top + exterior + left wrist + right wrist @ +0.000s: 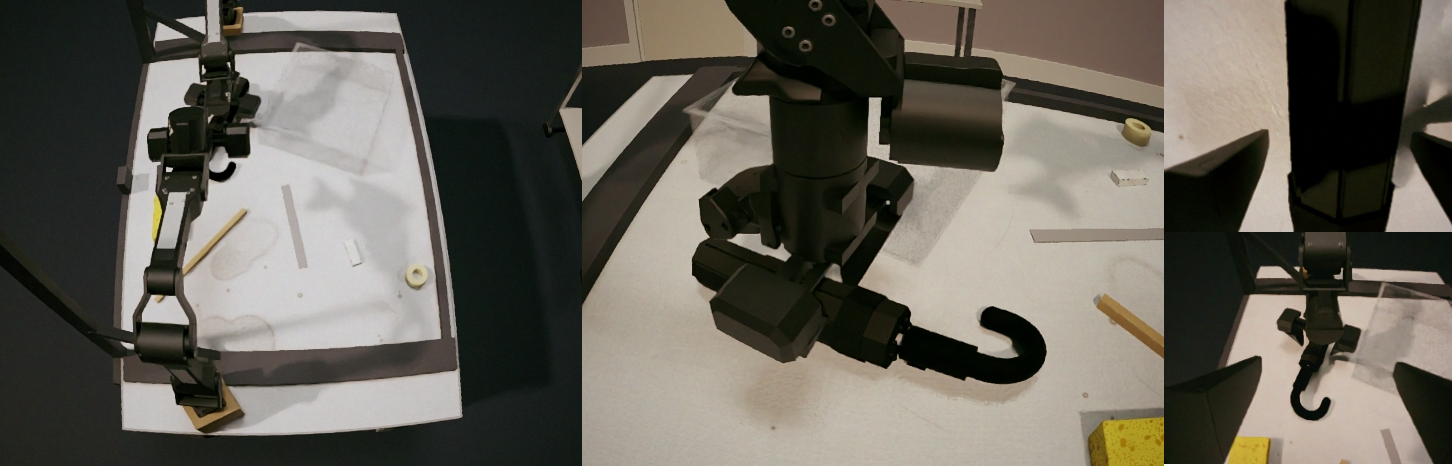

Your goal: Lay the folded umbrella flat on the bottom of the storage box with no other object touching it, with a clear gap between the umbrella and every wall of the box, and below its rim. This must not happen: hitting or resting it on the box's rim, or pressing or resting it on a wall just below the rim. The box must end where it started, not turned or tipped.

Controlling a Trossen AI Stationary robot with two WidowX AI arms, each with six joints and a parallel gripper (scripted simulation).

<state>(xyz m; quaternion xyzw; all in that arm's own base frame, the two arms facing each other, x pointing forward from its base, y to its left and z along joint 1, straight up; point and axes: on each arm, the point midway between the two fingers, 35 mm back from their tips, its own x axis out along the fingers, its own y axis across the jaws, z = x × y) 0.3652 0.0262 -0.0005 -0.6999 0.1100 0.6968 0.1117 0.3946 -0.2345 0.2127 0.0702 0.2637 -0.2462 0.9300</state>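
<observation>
Now: left hand 30 mm to the left of the folded black umbrella, 30 mm above it and 10 mm short of it. From my left hand the other things lie so: wooden stick: 370 mm to the right, 40 mm below, 40 mm behind; clear storage box: 260 mm ahead, 10 mm to the left; grey strip: 290 mm to the right, 170 mm ahead, 50 mm below.
</observation>
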